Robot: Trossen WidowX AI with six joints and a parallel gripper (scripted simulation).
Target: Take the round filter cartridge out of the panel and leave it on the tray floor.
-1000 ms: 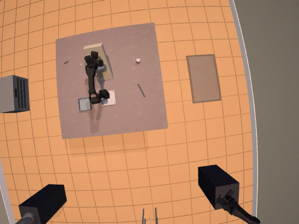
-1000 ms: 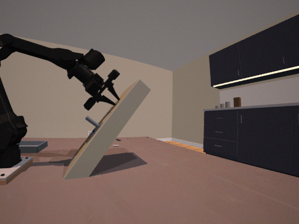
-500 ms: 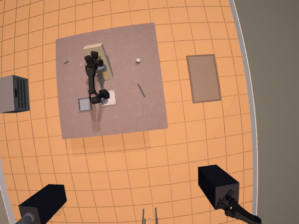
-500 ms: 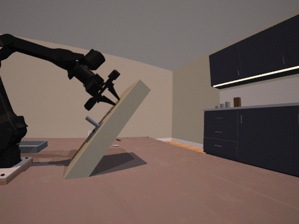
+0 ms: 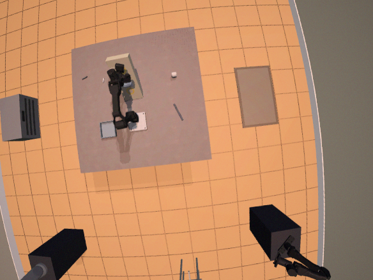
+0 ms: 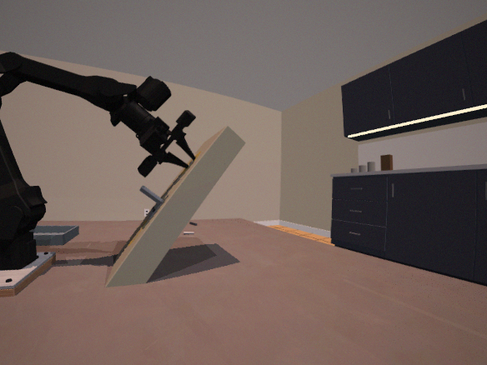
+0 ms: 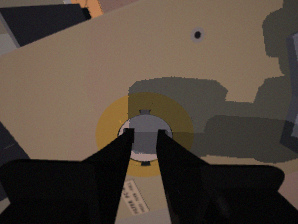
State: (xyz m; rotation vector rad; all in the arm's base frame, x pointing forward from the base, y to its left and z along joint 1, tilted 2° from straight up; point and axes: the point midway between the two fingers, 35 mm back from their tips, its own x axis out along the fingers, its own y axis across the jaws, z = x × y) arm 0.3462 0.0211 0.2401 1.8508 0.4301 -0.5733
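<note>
The round grey cartridge lies 1 cm ahead of my gripper tip and 1 cm below it. Round my gripper tip: grey bracket (9 cm behind, 10 cm below); then grey tray (44 cm behind, 26 cm to the left, 24 cm below); then tan service panel (4 cm behind, 8 cm below).
</note>
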